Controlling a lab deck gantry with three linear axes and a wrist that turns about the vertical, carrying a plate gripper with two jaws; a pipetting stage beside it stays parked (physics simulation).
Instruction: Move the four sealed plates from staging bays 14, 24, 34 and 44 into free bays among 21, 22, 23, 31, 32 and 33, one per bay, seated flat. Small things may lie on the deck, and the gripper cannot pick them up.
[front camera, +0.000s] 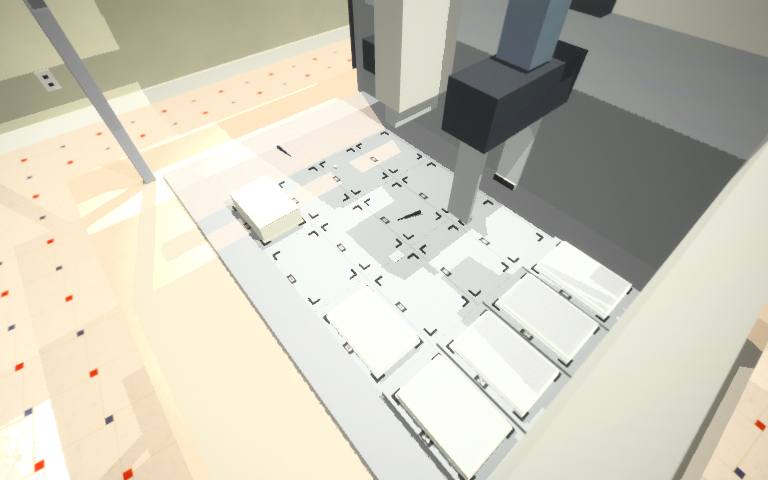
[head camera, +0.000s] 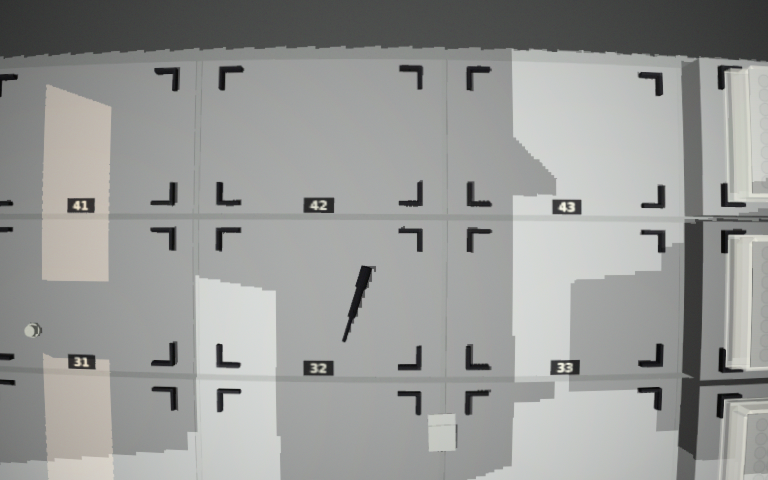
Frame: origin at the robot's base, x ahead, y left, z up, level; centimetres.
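Where they show: gripper, between the fingertips: (front camera: 482, 199); robot's base, origin of its link: (front camera: 234, 207).
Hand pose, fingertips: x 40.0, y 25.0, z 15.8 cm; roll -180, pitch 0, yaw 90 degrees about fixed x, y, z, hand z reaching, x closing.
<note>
Each offset is from my fingertips to the top centre of the thing.
Four pale sealed plates sit flat in the staging column at the right: bay 14's plate @(dx +15.6, dy -20.7, dz -12.9 cm) (front camera: 453, 416), bay 24's plate @(dx +15.6, dy -10.0, dz -12.9 cm) (front camera: 504, 362) (head camera: 739, 441), bay 34's plate @(dx +15.6, dy +0.7, dz -12.9 cm) (front camera: 546, 316) (head camera: 739, 305) and bay 44's plate @(dx +15.6, dy +11.4, dz -12.9 cm) (front camera: 583, 277) (head camera: 739, 135). In the head view the last three show in part at the right edge. My gripper (front camera: 483, 199) is open and empty, its two jaws wide apart above the back part of the deck, left of the staging plates. It does not show in the head view. A dark pen-like stick @(dx -14.8, dy +0.4, dz -15.0 cm) (front camera: 408, 215) (head camera: 357, 300) lies in bay 32.
A small white block @(dx -9.1, dy -8.1, dz -15.7 cm) (front camera: 396, 256) (head camera: 441, 434) lies between bays 22 and 23. A small pale cap @(dx -37.1, dy -1.8, dz -15.4 cm) (front camera: 335, 166) (head camera: 32, 330) lies in bay 31. A tall white box @(dx -33.6, dy -20.7, dz -11.6 cm) (front camera: 266, 203) stands at front left, a white plate @(dx -0.8, dy -20.7, dz -14.4 cm) (front camera: 373, 331) in bay 13. Another dark stick @(dx -49.7, dy -7.6, dz -15.0 cm) (front camera: 283, 151) lies far left.
</note>
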